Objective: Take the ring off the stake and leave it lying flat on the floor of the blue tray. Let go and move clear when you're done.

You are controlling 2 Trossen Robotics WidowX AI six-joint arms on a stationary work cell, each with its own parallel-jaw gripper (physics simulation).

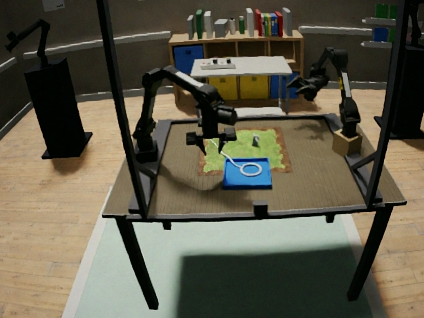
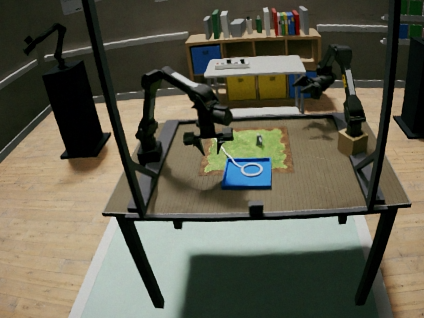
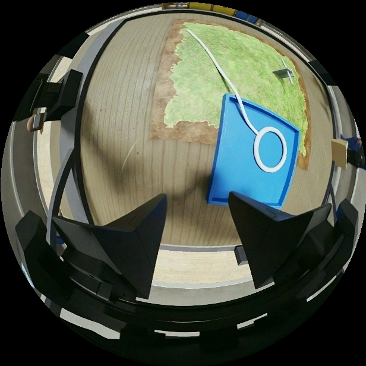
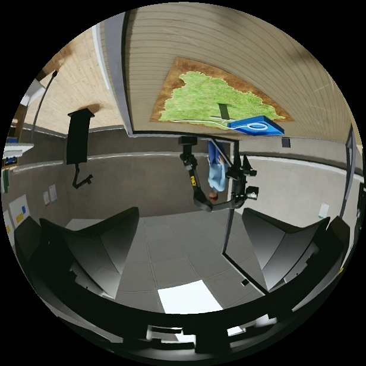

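Where they show: left gripper, fingertip midpoint: (image 1: pixel 212 154) (image 2: pixel 210 154); right gripper, fingertip midpoint: (image 1: pixel 290 90) (image 2: pixel 295 88); left arm's base, link origin: (image 1: pixel 145 147) (image 2: pixel 148 147); right arm's base, link origin: (image 1: pixel 348 133) (image 2: pixel 353 133).
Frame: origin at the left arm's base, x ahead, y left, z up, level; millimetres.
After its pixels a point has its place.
Note:
The white ring (image 1: pixel 251 175) {x 445, y -213, z -58 mm} (image 2: pixel 252 175) {x 449, y -212, z -58 mm} (image 3: pixel 257 149) lies in the blue tray (image 1: pixel 235 182) {x 376, y -240, z -65 mm} (image 2: pixel 235 182) {x 378, y -239, z -65 mm} (image 3: pixel 235 150) and looks flat on its floor. Its rope tail (image 1: pixel 228 158) {x 365, y -86, z -49 mm} (image 3: pixel 220 70) runs over the tray's back edge onto the green mat. The small grey stake (image 1: pixel 256 140) {x 507, y 8, z -27 mm} (image 2: pixel 259 140) {x 507, y 33, z -43 mm} (image 3: pixel 285 73) stands on the mat behind the tray, with no ring on it. My left gripper (image 1: pixel 212 151) {x 293, y -205, z 54 mm} (image 2: pixel 211 152) {x 293, y -205, z 54 mm} (image 3: pixel 198 197) is open and empty, raised and left of the tray, apart from the ring. My right gripper (image 1: pixel 294 86) {x 717, y 187, z 137 mm} (image 2: pixel 300 86) {x 717, y 187, z 137 mm} (image 4: pixel 192 213) is open and empty, high at the back right.
The green and brown mat (image 1: pixel 230 145) {x 390, y 56, z -70 mm} (image 3: pixel 200 80) lies behind and partly under the tray. Upright frame posts (image 1: pixel 120 105) {x 24, y -399, z 387 mm} (image 1: pixel 390 110) {x 860, y -489, z 340 mm} stand at both sides of the table. A wooden block (image 1: pixel 347 143) {x 898, y -148, z 10 mm} sits under my right arm's base. A small black block (image 1: pixel 260 207) {x 439, y -446, z -29 mm} is at the front edge.

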